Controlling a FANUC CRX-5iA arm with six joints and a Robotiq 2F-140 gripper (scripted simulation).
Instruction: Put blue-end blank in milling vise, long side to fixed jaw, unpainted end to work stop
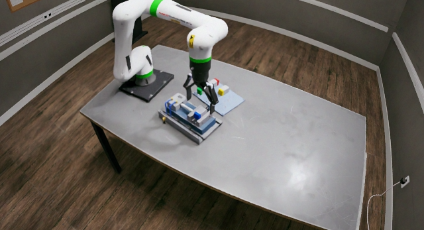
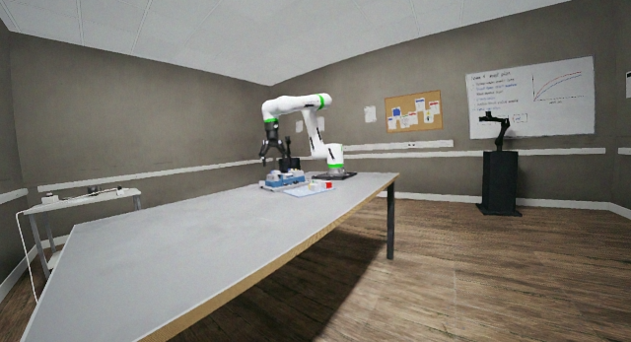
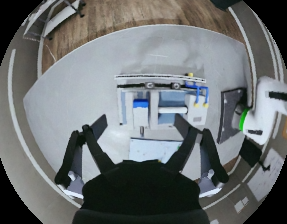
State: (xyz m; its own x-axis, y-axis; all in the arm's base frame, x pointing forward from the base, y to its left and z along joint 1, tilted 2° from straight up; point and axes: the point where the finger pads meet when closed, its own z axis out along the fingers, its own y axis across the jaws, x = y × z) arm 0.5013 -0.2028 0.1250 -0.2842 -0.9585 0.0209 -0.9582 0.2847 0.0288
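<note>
Right now my hand is 80 mm above the plain end block, 30 mm short of it and 10 mm to the left of it. The rest, counted from my hand: yellow-ended blank (300 mm to the left, 130 mm below, 20 mm ahead); then red-ended blank (340 mm to the left, 130 mm below, 60 mm behind); then light blue plate (260 mm to the left, 160 mm below).
</note>
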